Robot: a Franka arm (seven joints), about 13 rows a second.
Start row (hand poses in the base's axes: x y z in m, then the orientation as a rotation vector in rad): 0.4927, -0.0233, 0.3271, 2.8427, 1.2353, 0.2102
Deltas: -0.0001, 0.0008, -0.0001, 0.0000, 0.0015, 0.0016; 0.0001, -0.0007, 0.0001, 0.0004, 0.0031, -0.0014; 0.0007, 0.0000, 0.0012, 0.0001, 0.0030, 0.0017; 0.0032, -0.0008, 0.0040, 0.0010, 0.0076, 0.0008; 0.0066, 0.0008, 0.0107, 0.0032, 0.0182, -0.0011; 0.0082, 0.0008, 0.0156, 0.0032, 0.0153, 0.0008; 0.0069, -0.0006, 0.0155, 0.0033, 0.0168, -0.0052
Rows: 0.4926, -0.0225, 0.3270, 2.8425, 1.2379, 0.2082; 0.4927, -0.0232, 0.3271, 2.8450, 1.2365, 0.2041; 0.4934, -0.0232, 0.3283, 2.8455, 1.2395, 0.2000; 0.4966, -0.0240, 0.3323, 2.8493, 1.2423, 0.1901; 0.5032, -0.0232, 0.3430, 2.8608, 1.2447, 0.1667; 0.5114, -0.0224, 0.3586, 2.8698, 1.2493, 0.1472; 0.5183, -0.0230, 0.3741, -2.8805, -1.2444, -0.1254
